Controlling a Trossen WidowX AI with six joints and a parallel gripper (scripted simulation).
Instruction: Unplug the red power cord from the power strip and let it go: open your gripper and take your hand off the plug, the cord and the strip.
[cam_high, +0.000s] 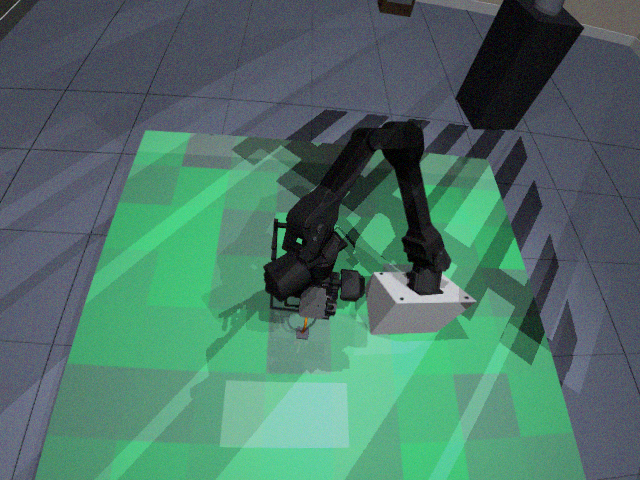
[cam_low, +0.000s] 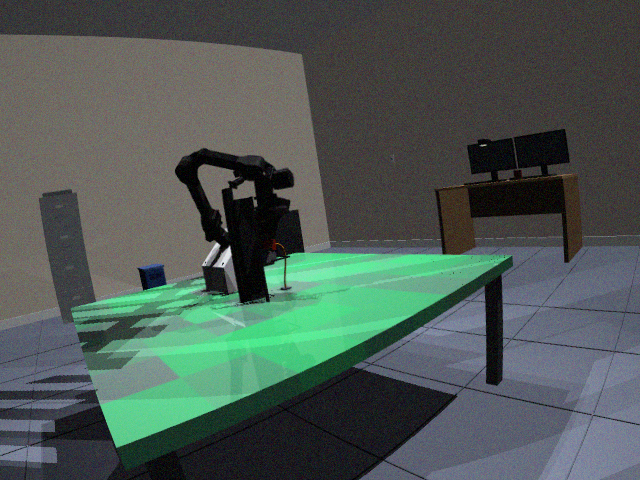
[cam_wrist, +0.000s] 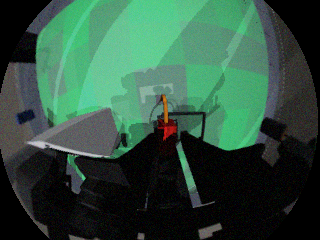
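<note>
Right now the red plug is 30 mm to the right of my gripper tip and 10 mm below it.
</note>
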